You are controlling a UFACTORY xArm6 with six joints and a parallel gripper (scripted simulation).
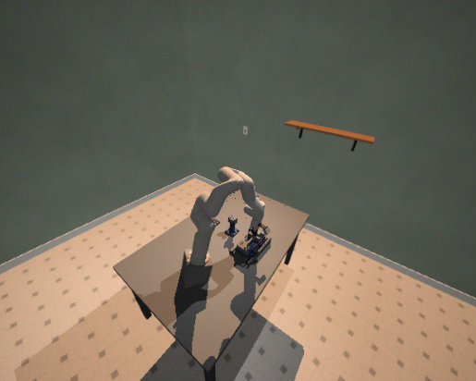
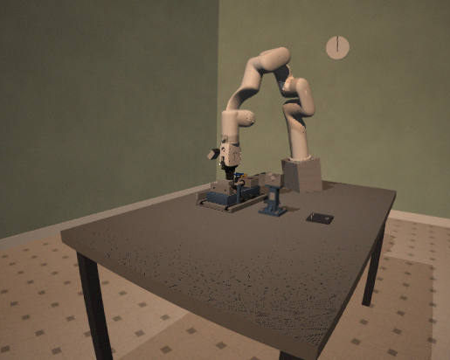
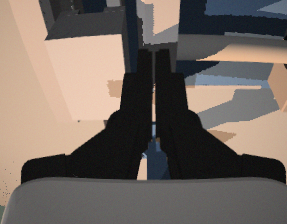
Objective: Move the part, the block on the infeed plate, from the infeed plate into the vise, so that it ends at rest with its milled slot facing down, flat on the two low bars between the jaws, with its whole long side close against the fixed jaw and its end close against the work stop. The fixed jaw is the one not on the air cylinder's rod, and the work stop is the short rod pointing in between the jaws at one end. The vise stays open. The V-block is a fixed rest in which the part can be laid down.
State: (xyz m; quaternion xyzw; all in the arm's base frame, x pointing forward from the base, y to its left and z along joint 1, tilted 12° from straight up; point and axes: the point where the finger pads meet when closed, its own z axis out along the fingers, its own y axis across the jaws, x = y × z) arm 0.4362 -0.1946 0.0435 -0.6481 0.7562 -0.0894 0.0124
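Now: the part 30 mm ahead of my hand, 10 mm to the right of it and 30 mm below it. The rest, counted from my hand: air cylinder rod 60 mm behind, 10 mm to the left, 40 mm below; work stop 40 mm ahead, 40 mm to the left, 30 mm below; vise base rail 50 mm behind, 90 mm to the right, 80 mm below.
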